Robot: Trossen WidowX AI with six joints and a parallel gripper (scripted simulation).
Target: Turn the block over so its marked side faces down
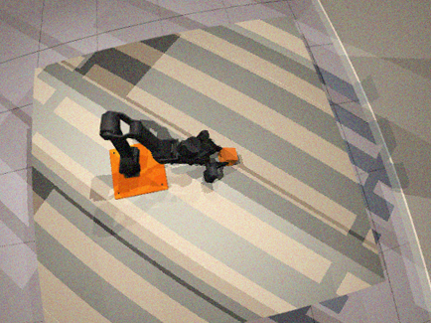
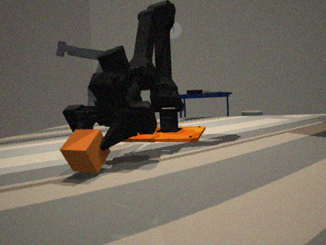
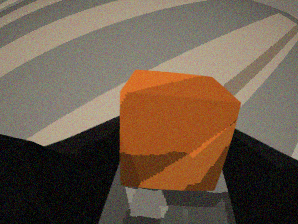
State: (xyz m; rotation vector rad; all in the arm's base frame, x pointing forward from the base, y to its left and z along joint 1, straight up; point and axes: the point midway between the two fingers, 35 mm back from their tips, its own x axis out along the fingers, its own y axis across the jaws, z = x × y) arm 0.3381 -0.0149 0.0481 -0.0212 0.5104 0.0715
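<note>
The orange block lies 10 mm below my gripper tip.
</note>
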